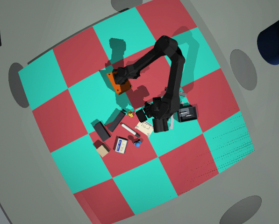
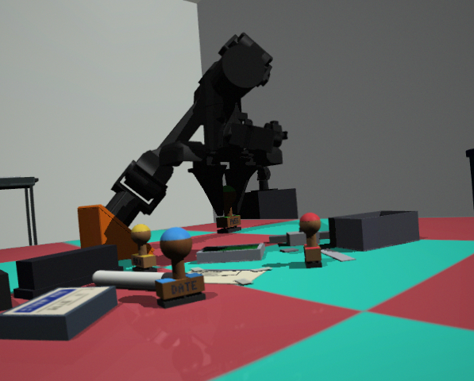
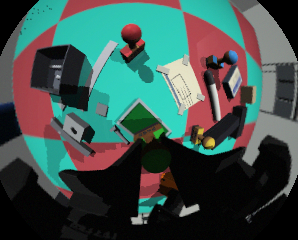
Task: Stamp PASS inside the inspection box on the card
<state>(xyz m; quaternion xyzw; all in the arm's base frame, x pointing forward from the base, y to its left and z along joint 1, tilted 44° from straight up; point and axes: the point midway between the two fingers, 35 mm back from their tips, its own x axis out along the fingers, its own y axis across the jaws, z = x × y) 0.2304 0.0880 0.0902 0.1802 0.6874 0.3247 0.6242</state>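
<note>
Right now my gripper tip is 60 mm above the green ink pad. Also, from my gripper tip: yellow-knobbed stamp: 130 mm to the right, 40 mm below, 20 mm behind; then cream card: 90 mm ahead, 70 mm to the right, 70 mm below; then PASS stamp: right at my gripper tip.
</note>
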